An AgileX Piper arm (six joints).
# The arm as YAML. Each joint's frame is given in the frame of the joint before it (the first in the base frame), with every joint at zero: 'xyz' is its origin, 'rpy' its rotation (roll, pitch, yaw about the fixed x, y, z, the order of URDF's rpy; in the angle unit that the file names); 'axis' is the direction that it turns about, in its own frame. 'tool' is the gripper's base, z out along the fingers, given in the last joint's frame.
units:
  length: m
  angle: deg
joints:
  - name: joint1
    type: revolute
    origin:
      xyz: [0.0, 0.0, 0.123]
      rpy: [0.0, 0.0, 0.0]
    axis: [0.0, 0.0, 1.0]
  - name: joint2
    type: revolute
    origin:
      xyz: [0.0, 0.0, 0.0]
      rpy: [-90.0, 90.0, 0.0]
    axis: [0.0, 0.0, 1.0]
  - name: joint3
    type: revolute
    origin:
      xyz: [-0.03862, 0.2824, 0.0]
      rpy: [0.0, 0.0, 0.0]
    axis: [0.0, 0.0, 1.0]
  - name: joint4
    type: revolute
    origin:
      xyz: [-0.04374, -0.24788, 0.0]
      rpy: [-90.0, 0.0, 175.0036]
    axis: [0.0, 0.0, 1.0]
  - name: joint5
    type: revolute
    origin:
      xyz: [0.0, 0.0, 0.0]
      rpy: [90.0, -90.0, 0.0]
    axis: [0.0, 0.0, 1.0]
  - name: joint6
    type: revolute
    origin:
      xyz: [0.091, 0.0, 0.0]
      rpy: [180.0, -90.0, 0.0]
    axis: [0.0, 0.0, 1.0]
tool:
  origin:
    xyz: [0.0, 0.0, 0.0]
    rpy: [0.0, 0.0, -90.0]
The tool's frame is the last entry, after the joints.
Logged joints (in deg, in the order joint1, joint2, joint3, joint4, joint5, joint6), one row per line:
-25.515, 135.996, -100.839, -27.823, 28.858, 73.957
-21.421, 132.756, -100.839, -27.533, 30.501, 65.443
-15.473, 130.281, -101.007, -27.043, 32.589, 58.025
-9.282, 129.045, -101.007, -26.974, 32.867, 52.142
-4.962, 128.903, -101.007, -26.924, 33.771, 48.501
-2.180, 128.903, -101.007, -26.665, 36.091, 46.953
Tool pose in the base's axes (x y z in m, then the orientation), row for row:
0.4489, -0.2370, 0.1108, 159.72, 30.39, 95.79
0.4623, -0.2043, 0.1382, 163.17, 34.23, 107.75
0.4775, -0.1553, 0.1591, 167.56, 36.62, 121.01
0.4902, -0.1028, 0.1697, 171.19, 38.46, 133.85
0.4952, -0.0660, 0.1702, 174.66, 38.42, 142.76
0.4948, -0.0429, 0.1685, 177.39, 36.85, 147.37
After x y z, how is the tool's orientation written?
As angles about the fixed x, y, z axes (roll, pitch, yaw), in degrees.
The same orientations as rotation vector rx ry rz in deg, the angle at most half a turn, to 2 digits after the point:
91.42, 111.60, -7.12
78.79, 118.96, -8.84
65.43, 126.08, -9.66
51.79, 131.24, -9.29
43.05, 134.99, -9.50
39.29, 138.11, -10.30

